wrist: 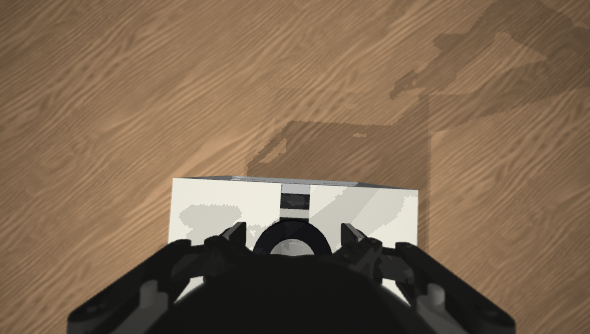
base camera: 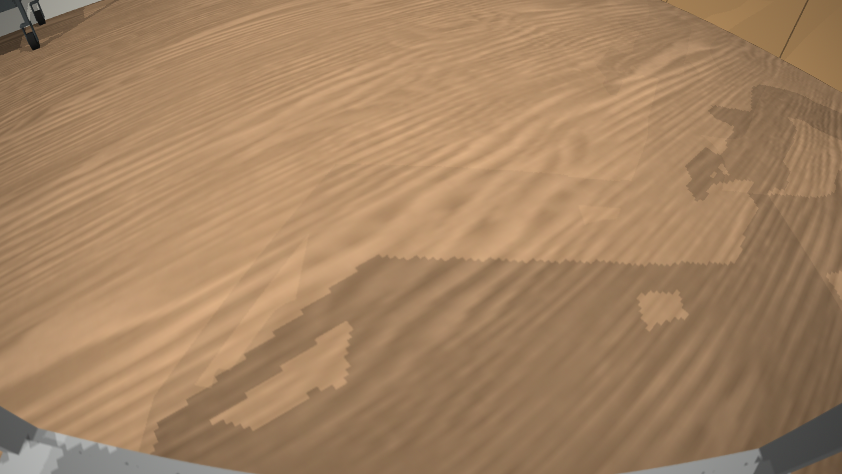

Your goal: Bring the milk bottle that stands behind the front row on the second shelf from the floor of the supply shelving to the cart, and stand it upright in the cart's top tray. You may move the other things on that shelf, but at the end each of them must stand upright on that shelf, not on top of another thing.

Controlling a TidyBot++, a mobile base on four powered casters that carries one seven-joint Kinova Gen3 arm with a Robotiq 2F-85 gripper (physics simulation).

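Frame: origin at the arm's base, x right, y ahead, z up, level; metres.
Seen in the pictures: gripper, fingertip midpoint: [wrist: 293, 233].
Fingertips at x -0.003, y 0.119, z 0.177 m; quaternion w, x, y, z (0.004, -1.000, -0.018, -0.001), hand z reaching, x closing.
Offsets run from my fingertips to a thing's top centre. "spot": to the spot under its first point. Level surfaces: height alone.
My gripper [wrist: 293, 233] is open with nothing between its fingertips, over the robot's own white base in the wrist view. Two dark caster wheels on grey legs, one of them a caster {spot: dy +0.977, dx -1.070, dz -0.536 m} [base camera: 32, 38], stand at the top left corner of the base camera view. Only the foot of that wheeled thing shows, and I cannot tell whether it is the cart. The milk bottle, the supply shelving and the cart's top tray do not show in either view.
A yellow-brown wooden panelled front {spot: dy +1.165, dx +1.199, dz -0.482 m} [base camera: 792, 32] stands at the top right of the base camera view. Wooden floor {dz -0.573 m} [base camera: 353, 147] [wrist: 125, 75] carries the shadows of the base and arm. A pale wall strip shows behind the casters. The white base top [wrist: 225, 192] lies under the gripper.
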